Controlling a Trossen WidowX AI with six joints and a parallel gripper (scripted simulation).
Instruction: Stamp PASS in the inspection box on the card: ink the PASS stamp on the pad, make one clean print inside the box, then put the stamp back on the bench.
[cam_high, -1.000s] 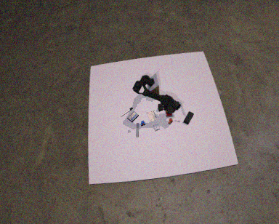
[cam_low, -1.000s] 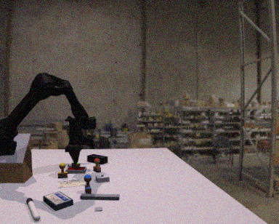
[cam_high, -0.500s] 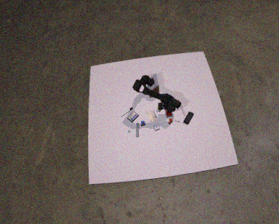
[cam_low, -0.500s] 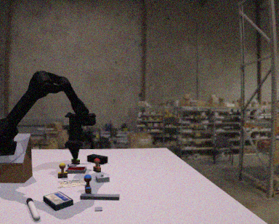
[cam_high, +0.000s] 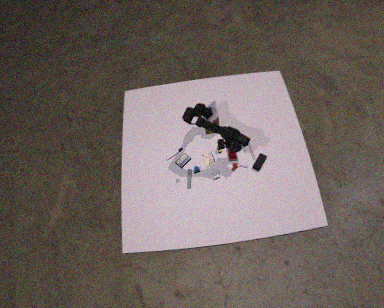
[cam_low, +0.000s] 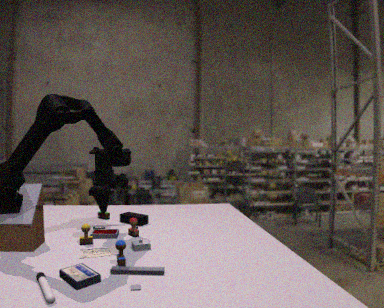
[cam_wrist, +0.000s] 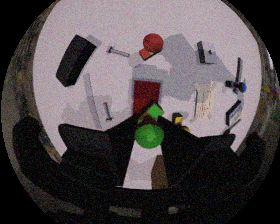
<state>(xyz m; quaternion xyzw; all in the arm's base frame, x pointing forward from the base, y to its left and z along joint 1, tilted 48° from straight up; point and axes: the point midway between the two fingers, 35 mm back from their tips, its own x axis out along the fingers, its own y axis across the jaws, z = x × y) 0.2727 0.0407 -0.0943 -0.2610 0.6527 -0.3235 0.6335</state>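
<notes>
The cream card is 160 mm to the right of my gripper tip and 90 mm below it. Also, from my gripper tip: green-knobbed stamp: right at my gripper tip; then ink pad: 80 mm below; then yellow-knobbed stamp: 50 mm behind, 80 mm to the right, 70 mm below.
</notes>
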